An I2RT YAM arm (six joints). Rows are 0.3 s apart.
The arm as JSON. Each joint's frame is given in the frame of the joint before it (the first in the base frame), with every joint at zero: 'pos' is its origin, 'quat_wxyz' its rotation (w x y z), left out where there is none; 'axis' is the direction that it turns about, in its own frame. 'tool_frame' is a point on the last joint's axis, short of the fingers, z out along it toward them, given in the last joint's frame.
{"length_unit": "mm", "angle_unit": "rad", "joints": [
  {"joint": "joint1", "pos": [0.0, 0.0, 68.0], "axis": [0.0, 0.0, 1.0]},
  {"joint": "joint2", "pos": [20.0, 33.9, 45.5], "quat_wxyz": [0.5, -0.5, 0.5, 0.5], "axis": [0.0, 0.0, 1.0]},
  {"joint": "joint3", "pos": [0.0, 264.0, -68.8], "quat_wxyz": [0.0, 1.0, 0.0, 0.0], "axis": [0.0, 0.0, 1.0]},
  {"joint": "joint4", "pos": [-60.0, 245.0, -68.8], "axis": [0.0, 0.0, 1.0]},
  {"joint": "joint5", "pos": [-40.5, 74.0, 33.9], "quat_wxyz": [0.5, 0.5, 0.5, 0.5], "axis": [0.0, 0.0, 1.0]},
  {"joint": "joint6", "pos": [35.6, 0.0, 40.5], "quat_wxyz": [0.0, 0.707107, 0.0, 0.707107], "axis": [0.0, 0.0, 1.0]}
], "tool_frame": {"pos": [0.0, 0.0, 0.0]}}
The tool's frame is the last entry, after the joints.
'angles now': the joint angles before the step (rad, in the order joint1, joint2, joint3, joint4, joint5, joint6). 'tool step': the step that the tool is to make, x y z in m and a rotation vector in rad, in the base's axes. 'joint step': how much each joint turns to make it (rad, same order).
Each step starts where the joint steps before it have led.
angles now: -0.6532 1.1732 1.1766 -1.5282 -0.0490 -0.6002
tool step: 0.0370 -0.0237 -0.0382 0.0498 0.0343 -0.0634
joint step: 0.0144 0.1688 -0.0391 0.1550 -0.0176 0.0782
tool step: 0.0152 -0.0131 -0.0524 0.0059 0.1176 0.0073
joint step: 0.0037 0.1364 -0.0975 0.1358 0.0653 0.0001
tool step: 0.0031 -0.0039 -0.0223 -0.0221 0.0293 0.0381
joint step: 0.0004 0.0445 -0.0506 0.0853 0.0391 -0.0336
